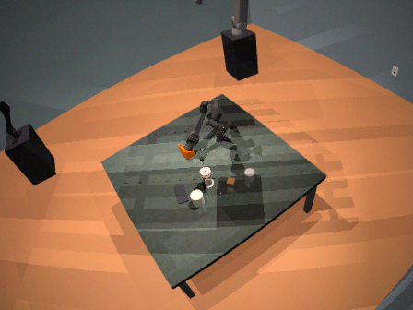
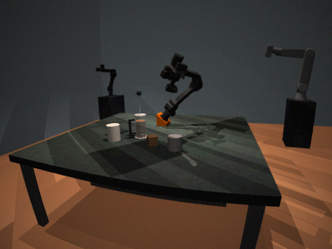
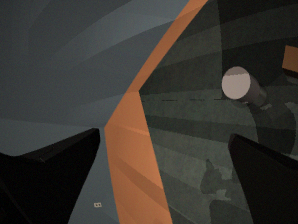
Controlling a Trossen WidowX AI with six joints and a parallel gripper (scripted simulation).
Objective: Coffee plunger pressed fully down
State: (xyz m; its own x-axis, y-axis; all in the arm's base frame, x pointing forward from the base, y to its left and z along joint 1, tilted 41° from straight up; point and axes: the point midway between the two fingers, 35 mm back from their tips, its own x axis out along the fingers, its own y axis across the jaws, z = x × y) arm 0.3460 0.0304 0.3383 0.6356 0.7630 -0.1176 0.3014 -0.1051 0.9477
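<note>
Now: gripper tip 270 mm to the left of the coffee press, 180 mm above it and 10 mm short of it.
</note>
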